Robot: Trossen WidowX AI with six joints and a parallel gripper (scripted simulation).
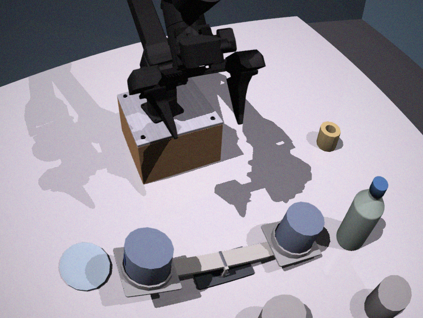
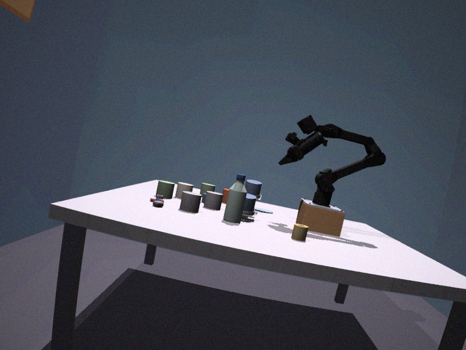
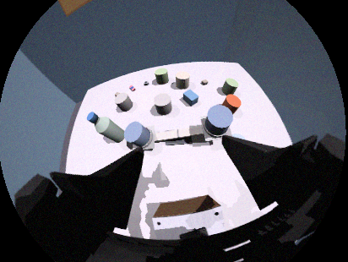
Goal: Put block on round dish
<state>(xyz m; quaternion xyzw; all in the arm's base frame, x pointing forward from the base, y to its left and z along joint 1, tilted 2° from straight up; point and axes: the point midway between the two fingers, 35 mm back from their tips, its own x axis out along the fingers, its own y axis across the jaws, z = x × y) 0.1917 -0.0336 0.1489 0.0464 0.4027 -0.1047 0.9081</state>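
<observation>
Right now my gripper tip is 13 cm short of the cup, 12 cm to the right of it and 18 cm above it. Round my gripper tip: round pale-blue dish (3 cm behind, 24 cm to the right, 23 cm below); then grey-green bottle (18 cm ahead, 21 cm to the left, 12 cm below); then small balance (9 cm ahead, 3 cm to the right, 21 cm below).
</observation>
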